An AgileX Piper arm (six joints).
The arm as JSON. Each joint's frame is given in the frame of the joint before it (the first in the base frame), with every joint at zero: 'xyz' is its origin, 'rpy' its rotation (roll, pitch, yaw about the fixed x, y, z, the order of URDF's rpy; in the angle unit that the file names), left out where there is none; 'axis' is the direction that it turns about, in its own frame. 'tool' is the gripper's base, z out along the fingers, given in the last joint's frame.
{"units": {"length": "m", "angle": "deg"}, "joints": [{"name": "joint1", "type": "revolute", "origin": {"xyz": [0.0, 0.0, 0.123]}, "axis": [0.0, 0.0, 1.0]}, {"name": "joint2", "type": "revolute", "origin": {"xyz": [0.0, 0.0, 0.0]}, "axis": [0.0, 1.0, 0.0]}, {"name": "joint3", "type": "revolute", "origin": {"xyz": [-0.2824, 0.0, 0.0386]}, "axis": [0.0, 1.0, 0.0]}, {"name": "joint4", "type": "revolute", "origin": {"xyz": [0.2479, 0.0, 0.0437]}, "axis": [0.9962, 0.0, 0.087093]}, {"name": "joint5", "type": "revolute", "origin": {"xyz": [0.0, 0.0, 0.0]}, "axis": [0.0, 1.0, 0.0]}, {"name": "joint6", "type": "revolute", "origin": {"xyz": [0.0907, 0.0, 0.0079]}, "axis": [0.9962, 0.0, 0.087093]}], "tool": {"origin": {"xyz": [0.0, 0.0, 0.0], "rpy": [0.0, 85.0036, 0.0]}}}
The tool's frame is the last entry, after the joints.
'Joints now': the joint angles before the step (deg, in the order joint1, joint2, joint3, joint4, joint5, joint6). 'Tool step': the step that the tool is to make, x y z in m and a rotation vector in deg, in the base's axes. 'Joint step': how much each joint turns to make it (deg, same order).
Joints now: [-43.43, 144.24, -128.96, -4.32, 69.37, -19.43]
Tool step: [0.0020, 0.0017, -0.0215, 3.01, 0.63, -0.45]
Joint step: [0.00, 2.41, -0.12, 1.78, 0.24, 0.08]
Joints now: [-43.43, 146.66, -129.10, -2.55, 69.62, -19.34]
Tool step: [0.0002, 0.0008, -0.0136, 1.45, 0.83, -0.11]
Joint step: [0.00, 1.48, 0.04, 0.50, 0.08, -0.01]
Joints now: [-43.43, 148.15, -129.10, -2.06, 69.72, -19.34]
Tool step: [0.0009, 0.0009, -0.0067, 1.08, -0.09, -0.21]
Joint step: [0.00, 0.80, -0.13, 0.87, 0.00, -0.01]
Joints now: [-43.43, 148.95, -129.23, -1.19, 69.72, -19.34]
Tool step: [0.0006, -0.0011, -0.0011, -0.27, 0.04, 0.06]
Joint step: [0.00, 0.42, -0.59, -0.23, 0.02, -0.01]
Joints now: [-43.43, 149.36, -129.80, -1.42, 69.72, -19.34]
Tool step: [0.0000, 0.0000, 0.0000, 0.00, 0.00, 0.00]
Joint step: [0.00, 0.00, 0.00, 0.00, 0.00, 0.00]
